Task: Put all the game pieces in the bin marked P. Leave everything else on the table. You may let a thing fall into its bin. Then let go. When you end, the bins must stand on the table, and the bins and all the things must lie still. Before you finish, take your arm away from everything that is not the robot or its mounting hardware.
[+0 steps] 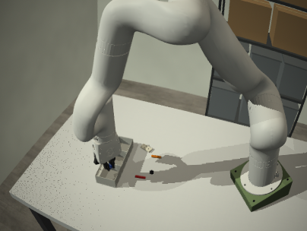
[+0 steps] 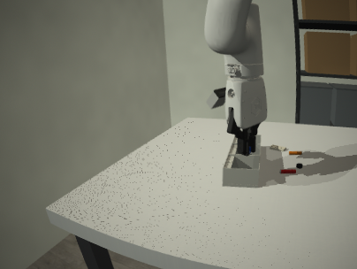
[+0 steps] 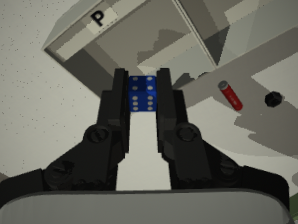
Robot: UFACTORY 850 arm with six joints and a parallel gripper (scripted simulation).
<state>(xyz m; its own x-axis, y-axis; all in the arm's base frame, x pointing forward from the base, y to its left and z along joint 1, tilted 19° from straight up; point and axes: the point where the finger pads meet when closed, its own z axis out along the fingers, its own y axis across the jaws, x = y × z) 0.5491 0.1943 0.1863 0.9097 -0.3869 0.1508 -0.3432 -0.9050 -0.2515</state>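
My hand is 1 cm above the blue die. Round my hand: red stick (10 cm behind, 8 cm below, 7 cm to the right); grey bin (8 cm to the right, 7 cm below, 3 cm ahead); black piece (12 cm to the right, 12 cm behind, 8 cm below).
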